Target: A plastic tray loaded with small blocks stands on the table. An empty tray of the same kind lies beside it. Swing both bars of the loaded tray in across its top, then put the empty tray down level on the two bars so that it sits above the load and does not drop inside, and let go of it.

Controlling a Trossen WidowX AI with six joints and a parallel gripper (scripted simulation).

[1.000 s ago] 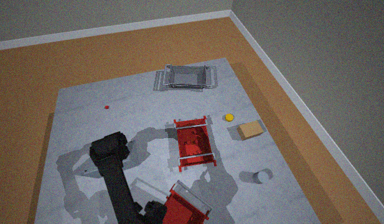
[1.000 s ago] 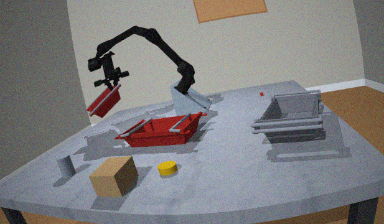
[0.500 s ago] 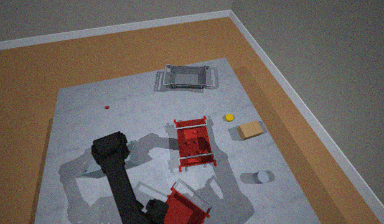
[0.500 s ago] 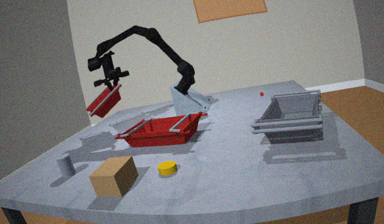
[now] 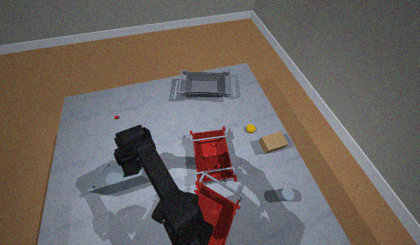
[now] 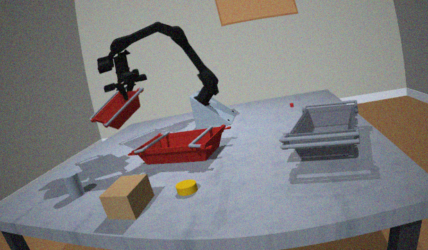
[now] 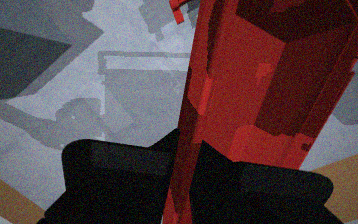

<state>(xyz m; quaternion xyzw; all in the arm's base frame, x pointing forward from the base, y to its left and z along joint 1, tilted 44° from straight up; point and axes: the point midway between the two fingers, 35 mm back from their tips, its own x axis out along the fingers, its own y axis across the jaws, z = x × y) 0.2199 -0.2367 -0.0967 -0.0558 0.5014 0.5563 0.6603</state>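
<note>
Now: gripper tip 60 mm short of the red tray and 50 mm to the left of it. Round my gripper tip: tan box 510 mm ahead, 260 mm to the left, 170 mm below; then grey cylinder 460 mm ahead, 160 mm below; then yellow disc 430 mm ahead, 380 mm to the left, 190 mm below.
</note>
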